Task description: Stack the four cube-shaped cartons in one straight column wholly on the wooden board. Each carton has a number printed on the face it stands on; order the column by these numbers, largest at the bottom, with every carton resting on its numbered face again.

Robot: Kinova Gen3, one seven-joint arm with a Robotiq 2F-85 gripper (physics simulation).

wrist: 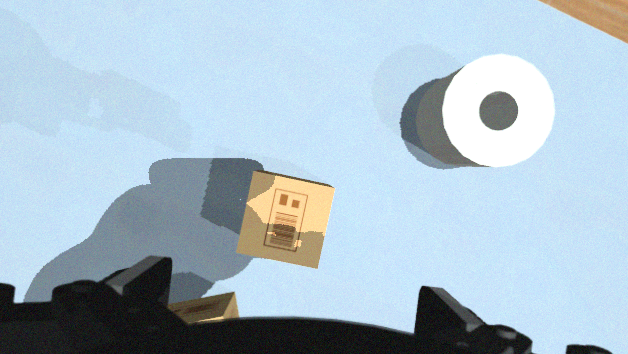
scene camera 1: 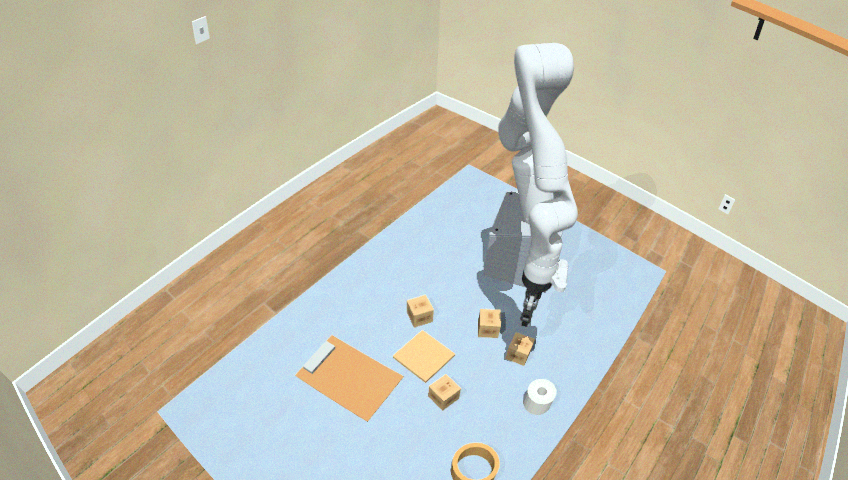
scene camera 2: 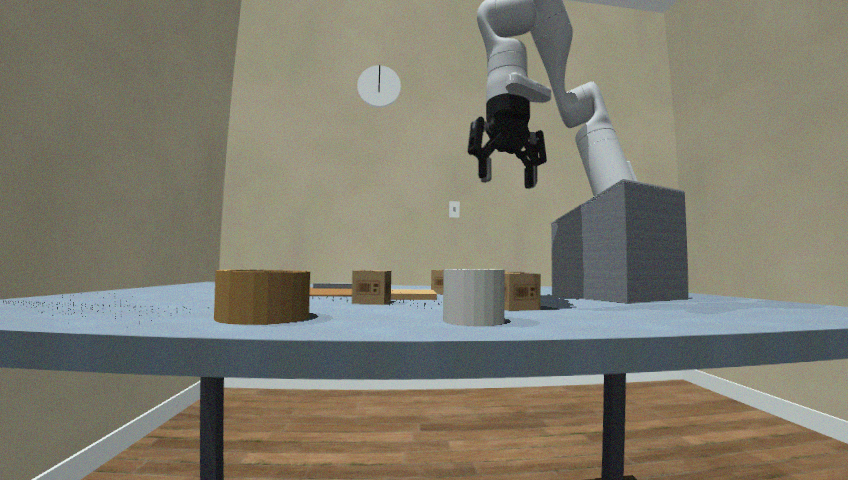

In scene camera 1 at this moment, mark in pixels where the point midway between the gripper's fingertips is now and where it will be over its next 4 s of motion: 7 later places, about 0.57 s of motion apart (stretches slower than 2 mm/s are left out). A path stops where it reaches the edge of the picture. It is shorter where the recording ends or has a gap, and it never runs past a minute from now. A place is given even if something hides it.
The gripper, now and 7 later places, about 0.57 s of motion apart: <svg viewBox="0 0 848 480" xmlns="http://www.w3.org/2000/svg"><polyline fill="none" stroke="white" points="528,311 489,341 450,368 449,368 450,368 450,368 444,388 446,390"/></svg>
